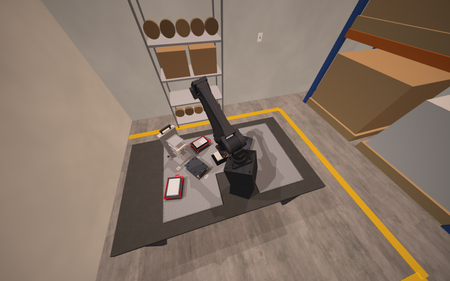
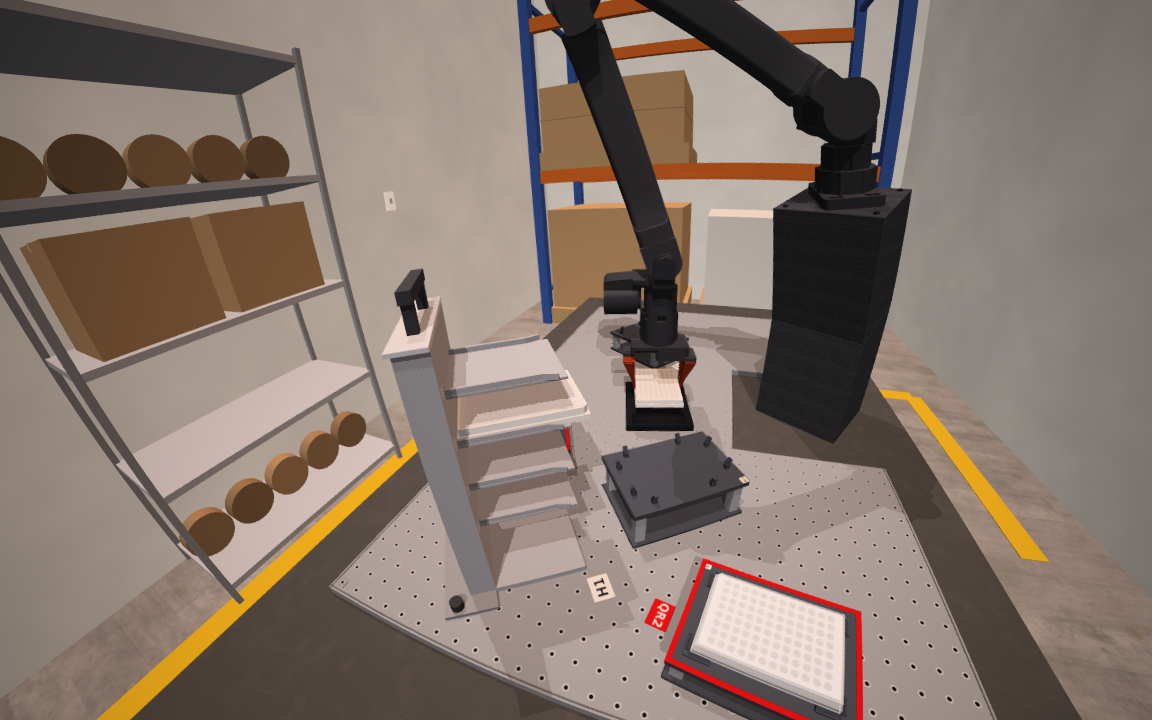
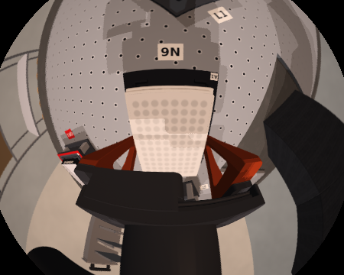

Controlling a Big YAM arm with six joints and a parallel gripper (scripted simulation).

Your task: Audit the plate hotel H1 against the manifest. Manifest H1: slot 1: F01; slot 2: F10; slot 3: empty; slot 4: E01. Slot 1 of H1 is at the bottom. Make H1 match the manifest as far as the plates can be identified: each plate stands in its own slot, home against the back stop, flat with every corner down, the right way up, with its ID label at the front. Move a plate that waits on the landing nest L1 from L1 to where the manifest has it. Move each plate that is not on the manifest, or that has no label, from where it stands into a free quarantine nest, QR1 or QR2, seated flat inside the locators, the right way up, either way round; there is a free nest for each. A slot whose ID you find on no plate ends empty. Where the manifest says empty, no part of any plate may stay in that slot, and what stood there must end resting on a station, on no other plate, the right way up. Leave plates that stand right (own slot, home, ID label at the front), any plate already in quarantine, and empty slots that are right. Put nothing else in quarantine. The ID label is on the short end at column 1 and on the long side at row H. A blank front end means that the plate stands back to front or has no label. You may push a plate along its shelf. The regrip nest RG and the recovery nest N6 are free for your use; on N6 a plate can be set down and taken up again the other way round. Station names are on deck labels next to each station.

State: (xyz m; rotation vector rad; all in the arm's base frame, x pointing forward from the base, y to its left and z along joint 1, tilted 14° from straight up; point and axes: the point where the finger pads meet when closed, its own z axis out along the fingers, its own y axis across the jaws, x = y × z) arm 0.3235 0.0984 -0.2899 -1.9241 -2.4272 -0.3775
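The flat black nest is 4 cm below my hand. From my hand the other things lie so: L1 label 19 cm to the right, 5 cm below, 2 cm behind; N6 deck label 10 cm to the right, 5 cm below, 2 cm ahead; dark regrip nest 24 cm to the left, 6 cm behind, 1 cm above.
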